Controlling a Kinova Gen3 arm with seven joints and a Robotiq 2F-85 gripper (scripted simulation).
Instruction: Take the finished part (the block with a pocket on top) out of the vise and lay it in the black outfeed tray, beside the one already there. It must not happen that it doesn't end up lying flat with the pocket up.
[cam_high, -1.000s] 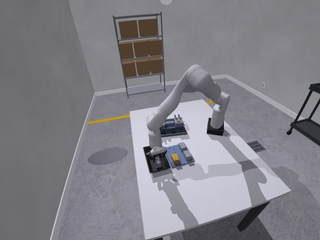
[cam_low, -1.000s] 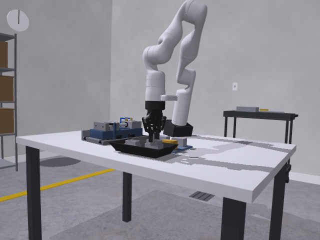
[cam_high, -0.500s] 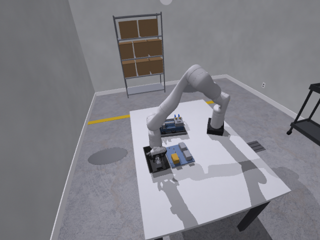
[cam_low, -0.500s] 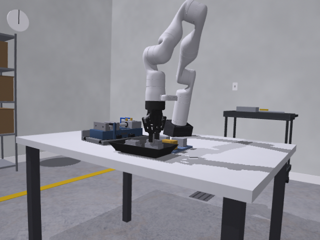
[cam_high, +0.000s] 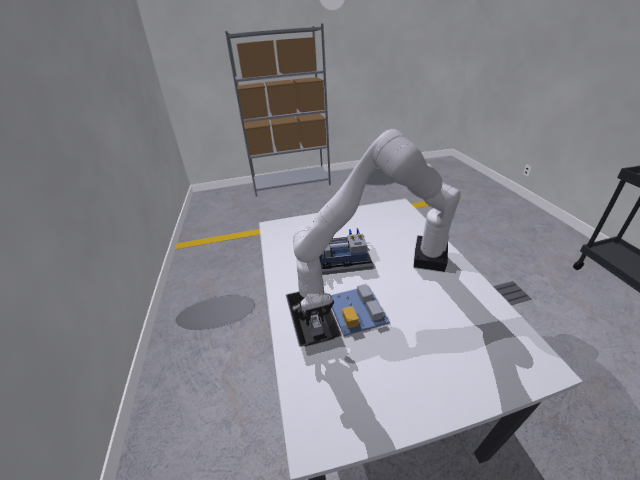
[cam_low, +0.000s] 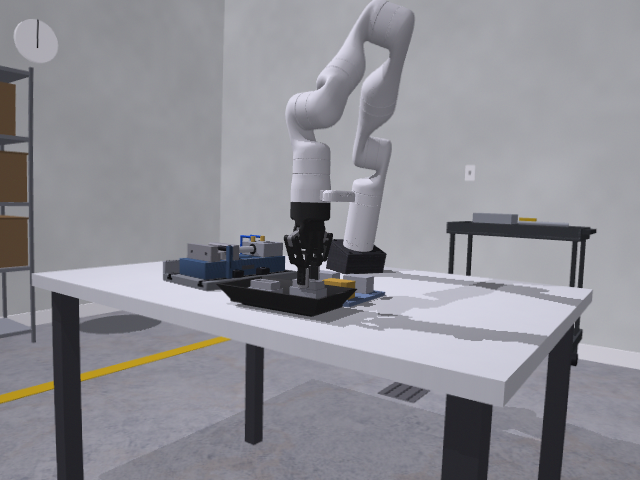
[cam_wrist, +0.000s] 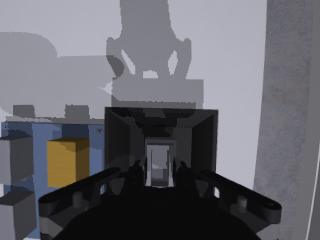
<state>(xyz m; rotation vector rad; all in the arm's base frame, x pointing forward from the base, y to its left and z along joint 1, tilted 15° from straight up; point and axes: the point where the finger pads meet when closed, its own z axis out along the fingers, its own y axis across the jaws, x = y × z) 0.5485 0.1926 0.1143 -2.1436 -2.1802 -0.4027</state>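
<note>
The yellow block is 13 cm behind my hand, 4 cm below it and 1 cm to the right of it. From my hand the other things lie so: blue vise 36 cm to the right, 17 cm behind, 3 cm below; blue fixture plate 17 cm behind, 6 cm to the right, 6 cm below.
</note>
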